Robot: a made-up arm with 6 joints. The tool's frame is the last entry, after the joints.
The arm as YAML. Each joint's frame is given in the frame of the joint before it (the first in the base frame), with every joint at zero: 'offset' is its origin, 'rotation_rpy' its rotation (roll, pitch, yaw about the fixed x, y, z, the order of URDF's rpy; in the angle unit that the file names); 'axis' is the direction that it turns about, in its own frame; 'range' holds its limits. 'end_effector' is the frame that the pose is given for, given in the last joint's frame.
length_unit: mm
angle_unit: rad
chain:
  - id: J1
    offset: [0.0, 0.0, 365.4]
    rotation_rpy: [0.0, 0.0, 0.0]
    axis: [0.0, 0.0, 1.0]
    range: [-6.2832, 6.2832]
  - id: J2
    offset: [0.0, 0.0, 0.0]
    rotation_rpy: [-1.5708, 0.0, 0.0]
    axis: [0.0, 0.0, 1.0]
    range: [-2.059, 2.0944]
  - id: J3
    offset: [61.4, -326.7, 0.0]
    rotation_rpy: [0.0, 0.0, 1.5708]
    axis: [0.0, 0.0, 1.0]
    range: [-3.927, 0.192]
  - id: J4
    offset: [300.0, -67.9, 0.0]
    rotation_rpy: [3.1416, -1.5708, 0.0]
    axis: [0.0, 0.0, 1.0]
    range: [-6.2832, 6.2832]
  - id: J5
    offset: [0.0, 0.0, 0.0]
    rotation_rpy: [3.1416, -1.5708, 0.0]
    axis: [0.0, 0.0, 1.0]
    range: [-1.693, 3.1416]
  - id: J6
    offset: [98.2, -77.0, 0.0]
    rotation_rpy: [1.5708, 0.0, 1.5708]
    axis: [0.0, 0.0, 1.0]
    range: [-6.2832, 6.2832]
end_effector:
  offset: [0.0, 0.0, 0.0]
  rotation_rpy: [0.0, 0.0, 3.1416]
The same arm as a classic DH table. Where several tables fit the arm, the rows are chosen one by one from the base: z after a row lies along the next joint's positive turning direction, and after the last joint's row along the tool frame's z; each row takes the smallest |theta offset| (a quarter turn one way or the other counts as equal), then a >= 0, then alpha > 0; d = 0 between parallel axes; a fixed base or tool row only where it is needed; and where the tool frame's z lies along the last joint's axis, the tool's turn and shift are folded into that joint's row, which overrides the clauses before.
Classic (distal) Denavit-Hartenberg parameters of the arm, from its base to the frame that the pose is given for. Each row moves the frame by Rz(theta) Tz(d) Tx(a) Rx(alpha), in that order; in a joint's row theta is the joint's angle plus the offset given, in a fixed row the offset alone. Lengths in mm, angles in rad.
J1: theta offset 0, d 365.4, a 0, alpha -1.5708
J2: theta offset -1.385, d 0, a 332.4, alpha 0
J3: theta offset 1.385, d 0, a 67.9, alpha -1.5708
J4: theta offset 0, d 300, a 0, alpha 1.5708
J5: theta offset 0, d 0, a 77, alpha -1.5708
J6: theta offset 0, d 98.2, a 0, alpha 0
Joint limits (rad, base to tool): -6.2832..6.2832 -2.059..2.0944 -3.927..0.192 -6.2832..6.2832 -1.693..3.1416 -6.2832..6.2832

